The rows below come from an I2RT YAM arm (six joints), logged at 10 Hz.
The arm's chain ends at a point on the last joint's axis. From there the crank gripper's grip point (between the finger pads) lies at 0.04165 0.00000 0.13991 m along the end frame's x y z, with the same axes.
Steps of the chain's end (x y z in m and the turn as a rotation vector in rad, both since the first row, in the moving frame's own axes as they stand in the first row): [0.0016, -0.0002, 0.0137, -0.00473, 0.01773, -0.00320]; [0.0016, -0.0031, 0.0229, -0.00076, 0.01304, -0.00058]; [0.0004, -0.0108, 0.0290, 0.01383, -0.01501, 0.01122]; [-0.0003, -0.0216, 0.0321, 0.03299, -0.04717, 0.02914]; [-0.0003, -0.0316, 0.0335, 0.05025, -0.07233, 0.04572]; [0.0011, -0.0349, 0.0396, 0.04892, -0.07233, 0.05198]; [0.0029, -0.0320, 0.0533, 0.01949, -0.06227, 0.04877]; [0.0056, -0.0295, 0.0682, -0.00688, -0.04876, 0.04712]
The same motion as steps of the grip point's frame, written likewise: [0.0041, 0.0003, 0.0129, -0.00473, 0.01773, -0.00320]; [0.0034, -0.0030, 0.0223, -0.00076, 0.01304, -0.00058]; [-0.0017, -0.0123, 0.0296, 0.01383, -0.01501, 0.01122]; [-0.0069, -0.0251, 0.0339, 0.03299, -0.04717, 0.02914]; [-0.0104, -0.0370, 0.0360, 0.05025, -0.07233, 0.04572]; [-0.0090, -0.0399, 0.0421, 0.04892, -0.07233, 0.05198]; [-0.0059, -0.0329, 0.0556, 0.01949, -0.06227, 0.04877]; [-0.0013, -0.0267, 0.0701, -0.00688, -0.04876, 0.04712]
